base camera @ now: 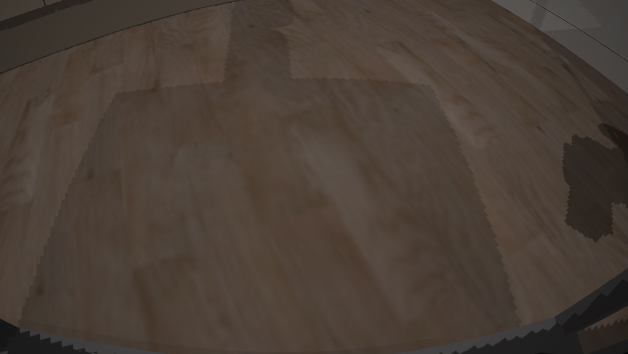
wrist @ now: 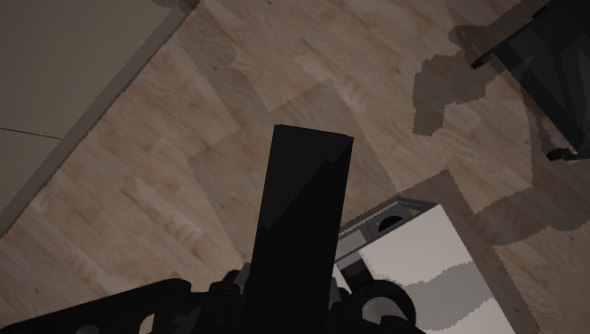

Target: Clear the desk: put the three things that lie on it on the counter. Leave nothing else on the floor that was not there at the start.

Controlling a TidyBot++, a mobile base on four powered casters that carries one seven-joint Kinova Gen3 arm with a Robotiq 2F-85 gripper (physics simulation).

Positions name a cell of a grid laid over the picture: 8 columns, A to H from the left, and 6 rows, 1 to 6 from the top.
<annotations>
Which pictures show my gripper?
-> The wrist view only.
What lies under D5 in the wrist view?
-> A black oblong box.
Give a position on a counter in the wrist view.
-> At A2
</annotations>
